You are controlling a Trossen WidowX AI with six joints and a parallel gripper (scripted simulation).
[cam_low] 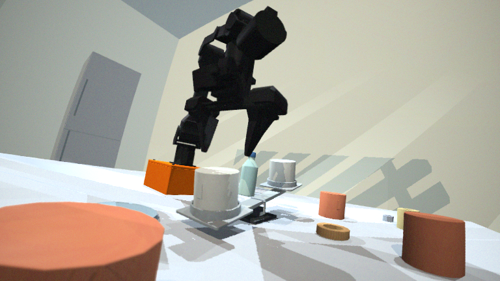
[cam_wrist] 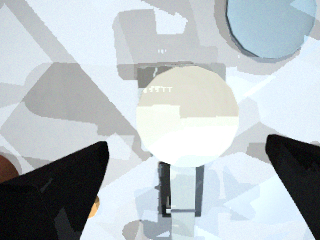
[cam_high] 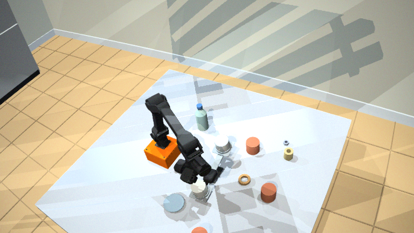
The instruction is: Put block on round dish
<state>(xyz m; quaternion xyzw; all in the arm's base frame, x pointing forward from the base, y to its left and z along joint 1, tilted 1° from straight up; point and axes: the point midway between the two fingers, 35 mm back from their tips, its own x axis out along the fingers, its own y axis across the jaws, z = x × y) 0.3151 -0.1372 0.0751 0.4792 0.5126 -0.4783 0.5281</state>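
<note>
My gripper tip is 80 mm above the pale grey block. The rest, counted from my gripper tip: pale blue round dish 90 mm behind, 100 mm to the right, 110 mm below; then bottle 230 mm behind, 390 mm to the left, 10 mm below; then yellow cylinder 280 mm ahead, 390 mm to the left, 90 mm below.
</note>
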